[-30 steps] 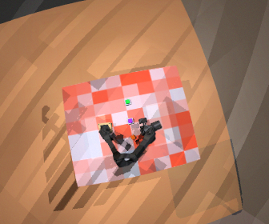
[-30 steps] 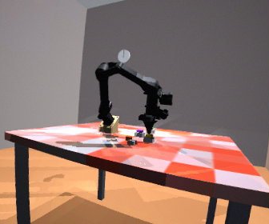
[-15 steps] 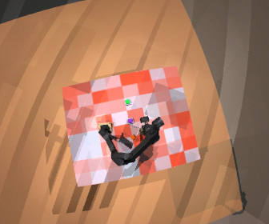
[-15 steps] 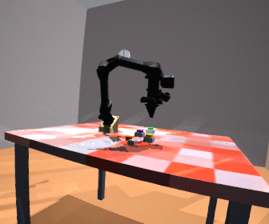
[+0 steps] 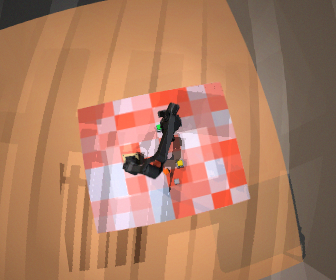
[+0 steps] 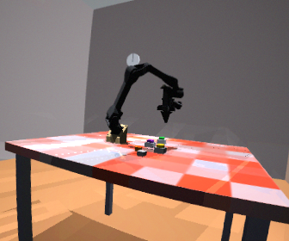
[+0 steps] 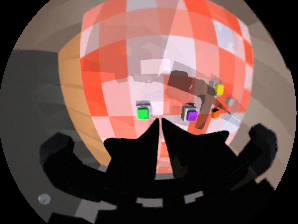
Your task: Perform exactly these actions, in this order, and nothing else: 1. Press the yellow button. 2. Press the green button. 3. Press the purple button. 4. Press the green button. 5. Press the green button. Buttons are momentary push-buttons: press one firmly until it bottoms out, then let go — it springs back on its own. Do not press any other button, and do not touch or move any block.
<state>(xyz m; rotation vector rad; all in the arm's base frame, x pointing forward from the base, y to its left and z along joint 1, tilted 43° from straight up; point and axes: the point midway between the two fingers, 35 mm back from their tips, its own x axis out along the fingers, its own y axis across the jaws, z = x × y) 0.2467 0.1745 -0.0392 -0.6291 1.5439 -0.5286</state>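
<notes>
The green button is 100 mm below my gripper tip, 40 mm to the left of it and 40 mm behind it. Also, from my gripper tip: yellow button 220 mm to the right, 100 mm below, 70 mm ahead; orange block 260 mm to the right, 120 mm below, 30 mm behind; purple button 120 mm to the right, 100 mm below, 40 mm behind.
</notes>
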